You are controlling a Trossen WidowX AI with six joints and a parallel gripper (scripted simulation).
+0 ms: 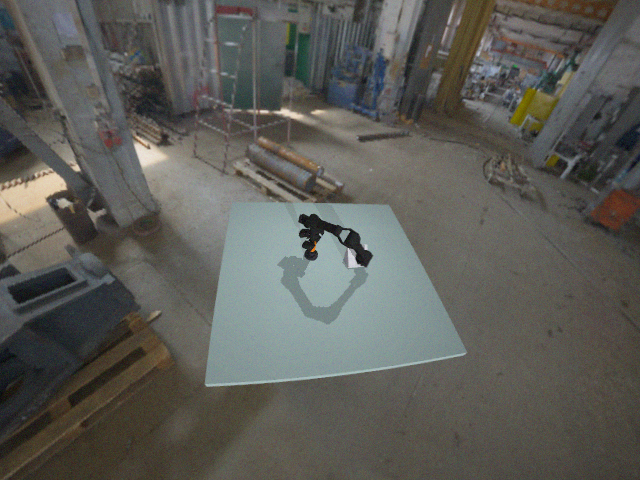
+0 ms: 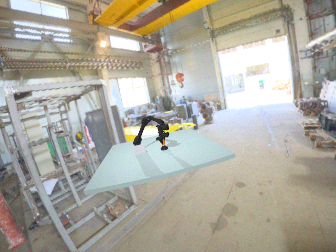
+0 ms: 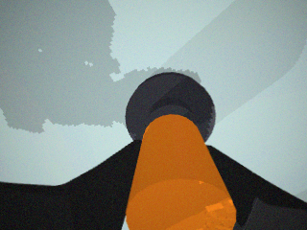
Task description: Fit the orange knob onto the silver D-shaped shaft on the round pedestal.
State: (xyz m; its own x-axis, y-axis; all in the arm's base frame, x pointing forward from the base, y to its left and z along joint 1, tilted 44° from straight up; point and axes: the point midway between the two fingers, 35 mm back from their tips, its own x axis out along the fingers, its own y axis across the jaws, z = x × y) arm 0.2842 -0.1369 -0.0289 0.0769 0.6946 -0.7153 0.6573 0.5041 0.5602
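Right now the orange knob is 30 mm above my gripper tip. Round my gripper tip: dark round pedestal (40 mm below).
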